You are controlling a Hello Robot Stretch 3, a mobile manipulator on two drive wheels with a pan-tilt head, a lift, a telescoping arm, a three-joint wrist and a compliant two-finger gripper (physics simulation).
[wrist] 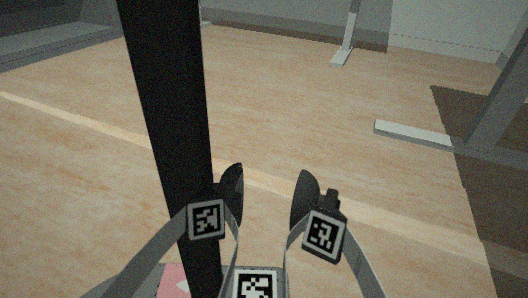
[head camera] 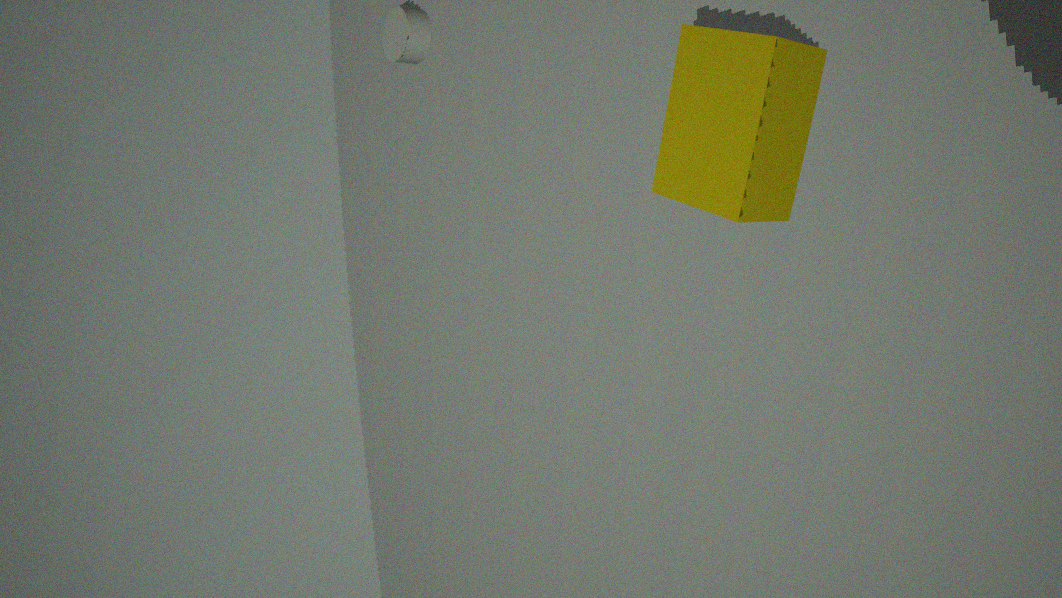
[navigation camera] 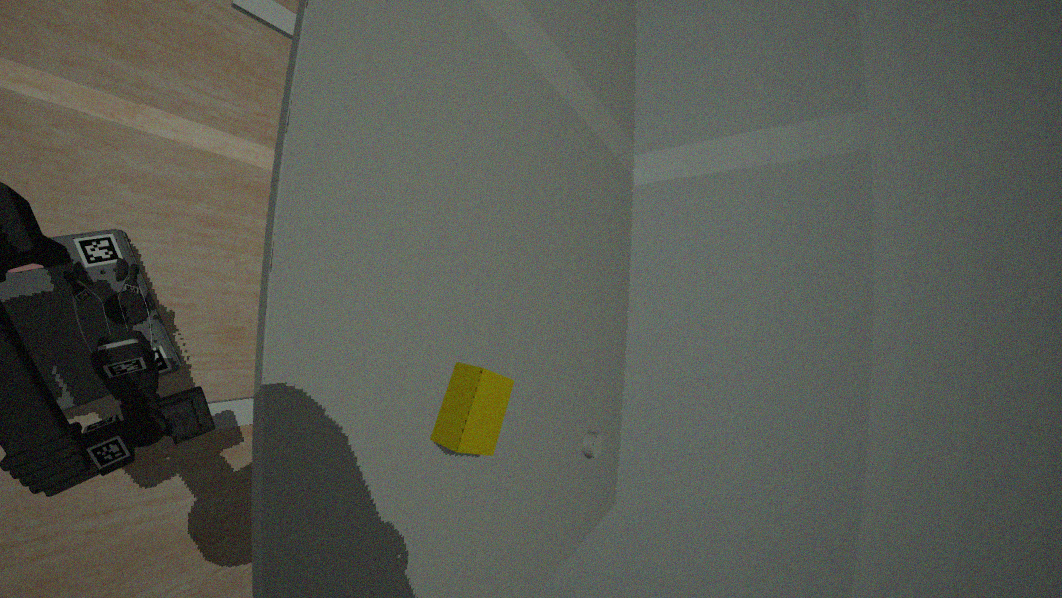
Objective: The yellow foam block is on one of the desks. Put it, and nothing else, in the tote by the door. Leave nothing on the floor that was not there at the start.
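Pixels of known places: gripper, fingertip midpoint: (wrist: 269, 187) (navigation camera: 100, 261); robot's base at its link origin: (navigation camera: 127, 305).
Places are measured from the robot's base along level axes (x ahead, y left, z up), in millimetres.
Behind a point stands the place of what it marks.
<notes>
The yellow foam block (head camera: 724, 122) @[x 239, y -162, z 995 mm] (navigation camera: 473, 408) @[x 228, y -149, z 995 mm] lies on the pale grey desk top (head camera: 520, 386) @[x 530, y -106, z 950 mm] (navigation camera: 445, 222) @[x 285, y 45, z 950 mm]. In the navigation view it is right of the desk's near edge. My gripper (wrist: 269, 187) @[x 3, y 94, z 397 mm] is open and empty, above the wooden floor beside my black mast in the wrist view. In the navigation view the wrist and gripper parts are at the left, off the desk and apart from the block; the fingertips are hard to make out there. The tote does not show in these views.
A small whitish round object (head camera: 407, 34) @[x 507, y -426, z 974 mm] (navigation camera: 590, 444) @[x 508, y -425, z 968 mm] is on the desk near the wall (head camera: 178, 297) @[x 824, y -319, z 1132 mm] (navigation camera: 750, 371) @[x 801, y -373, z 1231 mm]. A dark shadow (navigation camera: 319, 482) @[x 85, y -146, z 950 mm] falls across the desk. In the wrist view, desk feet (wrist: 412, 134) @[x 565, y 760, z 25 mm] (wrist: 341, 56) @[x 513, y 1654, z 25 mm] stand on the floor at the right and back.
</notes>
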